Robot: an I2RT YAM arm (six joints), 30 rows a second.
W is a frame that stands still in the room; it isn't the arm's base.
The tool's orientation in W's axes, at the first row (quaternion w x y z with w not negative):
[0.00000, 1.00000, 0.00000, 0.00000]
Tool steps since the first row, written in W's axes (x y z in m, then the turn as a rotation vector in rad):
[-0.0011, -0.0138, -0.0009, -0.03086, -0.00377, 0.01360]
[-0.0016, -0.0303, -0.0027, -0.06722, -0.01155, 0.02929]
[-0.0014, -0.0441, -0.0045, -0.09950, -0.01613, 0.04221]
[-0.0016, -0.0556, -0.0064, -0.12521, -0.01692, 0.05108]
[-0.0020, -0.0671, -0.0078, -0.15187, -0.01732, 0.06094]
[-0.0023, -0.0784, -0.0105, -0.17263, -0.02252, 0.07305]
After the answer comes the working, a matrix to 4 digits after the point.
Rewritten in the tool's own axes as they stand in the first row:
[-0.0011, 0.0138, 0.0009, -0.03086, 0.00377, -0.01360]
[-0.0016, 0.0303, 0.0027, -0.06722, 0.01155, -0.02929]
[-0.0014, 0.0441, 0.0045, -0.09950, 0.01613, -0.04221]
[-0.0016, 0.0556, 0.0064, -0.12521, 0.01692, -0.05108]
[-0.0020, 0.0671, 0.0078, -0.15187, 0.01732, -0.06094]
[-0.0023, 0.0784, 0.0105, -0.17263, 0.02252, -0.07305]

The tool's axes in the first row as the columns of a matrix, in W's axes (rounded; the answer above uses it unrounded):
[1.0000, 0.0000, 0.0000]
[0.0000, -1.0000, 0.0000]
[0.0000, 0.0000, -1.0000]

